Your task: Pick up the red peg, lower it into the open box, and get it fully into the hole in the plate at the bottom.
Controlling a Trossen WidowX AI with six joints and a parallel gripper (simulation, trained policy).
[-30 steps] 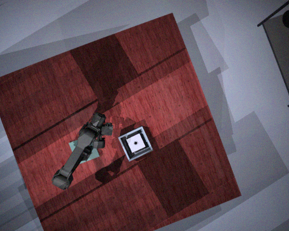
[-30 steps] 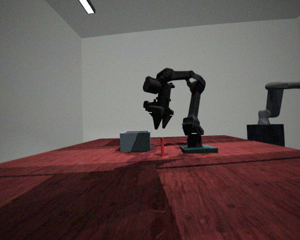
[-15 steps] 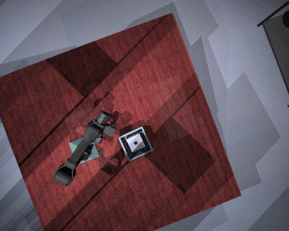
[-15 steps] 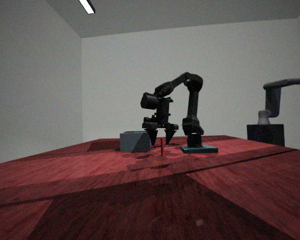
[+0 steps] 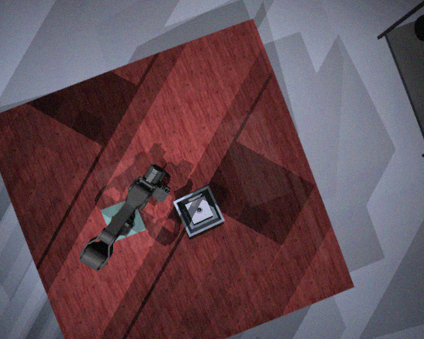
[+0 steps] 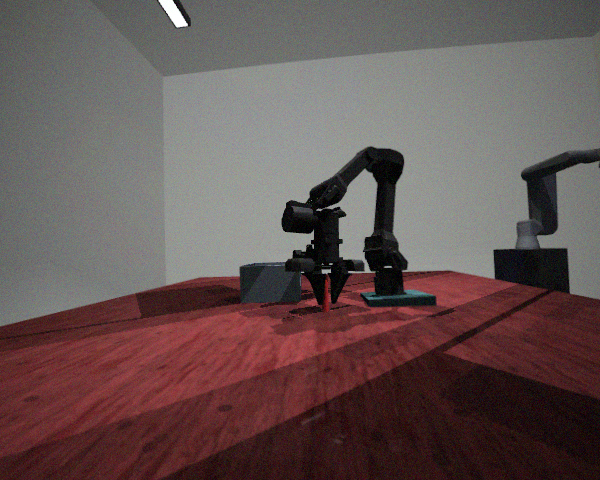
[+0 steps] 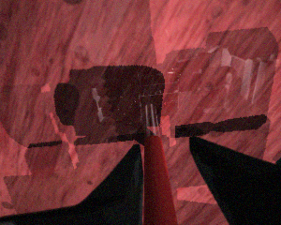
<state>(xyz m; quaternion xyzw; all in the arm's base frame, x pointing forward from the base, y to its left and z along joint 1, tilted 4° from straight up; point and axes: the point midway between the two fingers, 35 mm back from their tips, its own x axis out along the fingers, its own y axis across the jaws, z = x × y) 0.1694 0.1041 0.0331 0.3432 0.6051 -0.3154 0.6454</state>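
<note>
Right now my gripper tip is 18 cm to the left of the plate, 15 cm short of it and 3 cm below it. Also, from my gripper tip: grey box: 18 cm to the right, 15 cm ahead, 1 cm above; red peg: 3 cm above, 1 cm to the left.
</note>
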